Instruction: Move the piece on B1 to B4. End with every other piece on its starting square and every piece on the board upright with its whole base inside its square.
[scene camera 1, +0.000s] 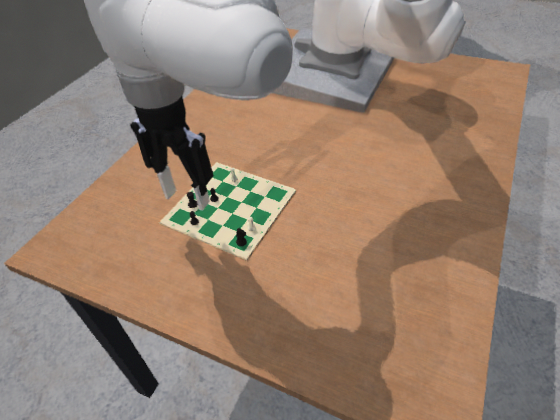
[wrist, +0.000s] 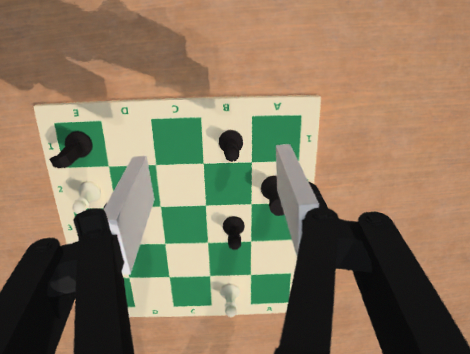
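Pixels of known places: gripper, fingertip midpoint: (scene camera 1: 187, 199) (wrist: 213, 173); arm's base at its link origin: (scene camera 1: 335, 58).
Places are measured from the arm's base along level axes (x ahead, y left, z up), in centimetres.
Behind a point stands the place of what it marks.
The black pawn on B1 (scene camera 1: 194, 218) @(z -1.9, x 70.9, y -9.9 cm) (wrist: 231, 142) @(z -1.9, x 71.2, y -10.3 cm) stands upright in its pale square. Square B4 (scene camera 1: 224, 189) @(z -3.3, x 59.7, y -8.7 cm) (wrist: 220, 261) @(z -3.3, x 59.5, y -7.7 cm) is green and bare, between the black pawn on B3 (scene camera 1: 214, 196) @(z -2.1, x 63.4, y -9.1 cm) (wrist: 234, 226) @(z -2.3, x 63.7, y -9.5 cm) and the white pawn on B5 (scene camera 1: 234, 176) @(z -2.2, x 56.0, y -7.7 cm) (wrist: 230, 294) @(z -2.3, x 56.3, y -8.2 cm). My gripper (scene camera 1: 185, 201) @(z 5.2, x 72.2, y -9.2 cm) (wrist: 213, 173) @(z 5.2, x 72.2, y -9.2 cm) is about half open and empty, pointing down above the board. In the wrist view the B1 pawn shows between the fingers, near their tips. The right finger partly hides the black piece on A2 (scene camera 1: 191, 200) @(z -1.5, x 66.8, y -12.9 cm) (wrist: 270, 188) @(z -2.2, x 66.8, y -12.8 cm).
The chessboard (scene camera 1: 166, 223) @(z -3.3, x 73.2, y -15.8 cm) (wrist: 175, 108) @(z -3.3, x 74.0, y -6.5 cm) lies on the wooden table (scene camera 1: 310, 280) @(z -3.9, x 76.0, y 17.6 cm) (wrist: 390, 60) @(z -3.9, x 75.4, y -23.1 cm). A tall black piece on E1 (scene camera 1: 241, 238) @(z -1.6, x 72.8, y 1.9 cm) (wrist: 79, 145) @(z -1.9, x 72.7, y 1.0 cm) and a white pawn on E2 (scene camera 1: 252, 225) @(z -2.2, x 68.4, y 2.3 cm) (wrist: 90, 192) @(z -2.4, x 68.5, y 1.5 cm) stand along the E side. The robot's base plate (scene camera 1: 320, 92) @(z -0.4, x 18.7, y 1.2 cm) is at the back.
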